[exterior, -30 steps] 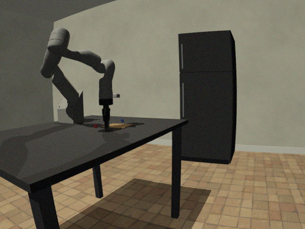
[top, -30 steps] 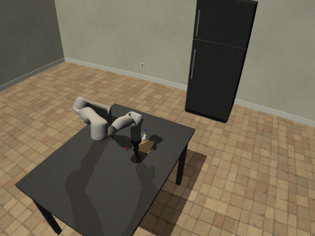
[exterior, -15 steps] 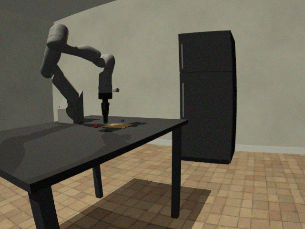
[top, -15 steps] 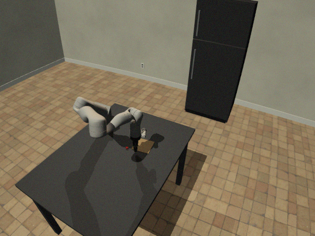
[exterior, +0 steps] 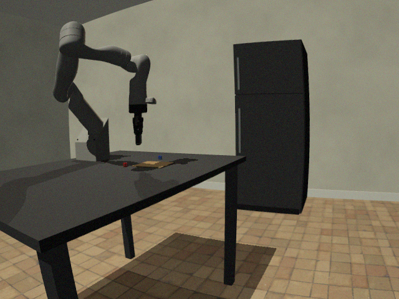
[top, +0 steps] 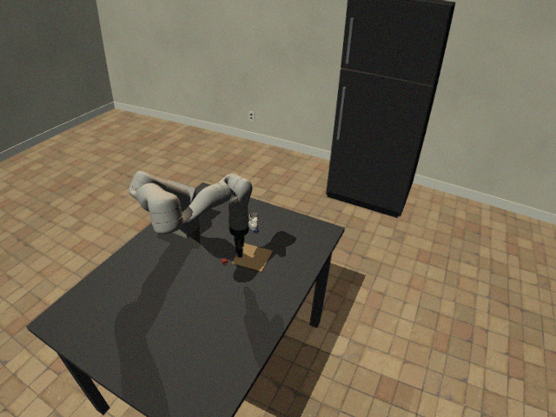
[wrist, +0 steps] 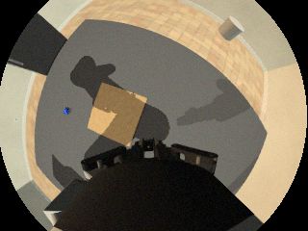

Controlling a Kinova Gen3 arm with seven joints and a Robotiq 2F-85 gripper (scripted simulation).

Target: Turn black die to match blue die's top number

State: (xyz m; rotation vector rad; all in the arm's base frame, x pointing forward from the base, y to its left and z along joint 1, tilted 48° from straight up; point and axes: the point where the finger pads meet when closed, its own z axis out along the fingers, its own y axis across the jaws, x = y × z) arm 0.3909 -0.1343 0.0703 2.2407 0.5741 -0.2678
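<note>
Right now the black die is 10 mm below my hand. Also, from my hand: tan mat: 120 mm below, 100 mm to the left; then red die: 110 mm below, 90 mm behind, 20 mm to the left; then blue die: 270 mm to the left, 110 mm below, 70 mm behind.
</note>
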